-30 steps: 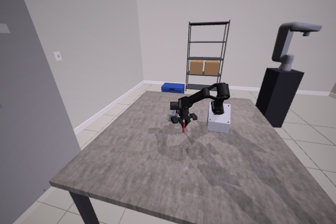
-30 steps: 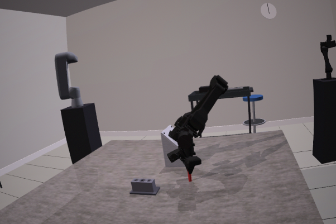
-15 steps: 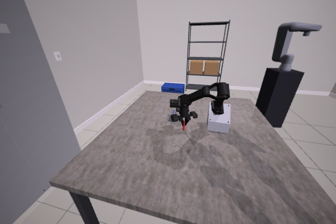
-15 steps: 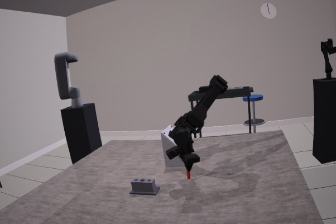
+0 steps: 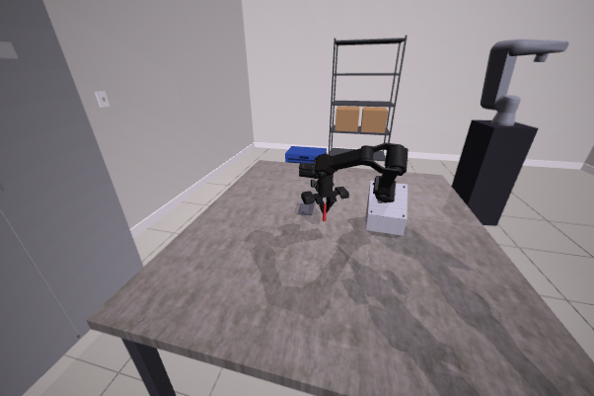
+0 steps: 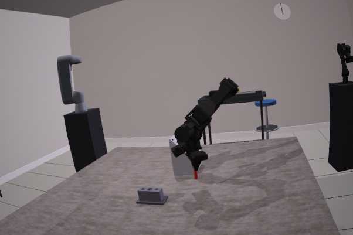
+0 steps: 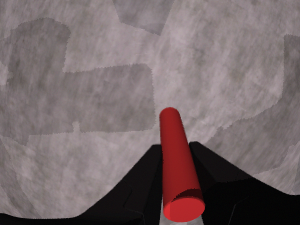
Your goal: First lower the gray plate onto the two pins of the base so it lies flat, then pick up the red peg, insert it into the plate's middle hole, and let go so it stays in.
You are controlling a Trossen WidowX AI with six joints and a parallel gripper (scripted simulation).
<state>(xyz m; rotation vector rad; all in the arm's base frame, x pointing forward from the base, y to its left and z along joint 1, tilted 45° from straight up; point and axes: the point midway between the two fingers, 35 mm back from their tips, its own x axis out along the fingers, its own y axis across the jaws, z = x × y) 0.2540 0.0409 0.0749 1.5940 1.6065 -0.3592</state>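
My gripper tip is 9 cm short of the gray plate, 18 cm to the left of it and 6 cm above it. Round my gripper tip: dark base: 9 cm ahead, 18 cm to the right, 9 cm below; red peg: right at my gripper tip.
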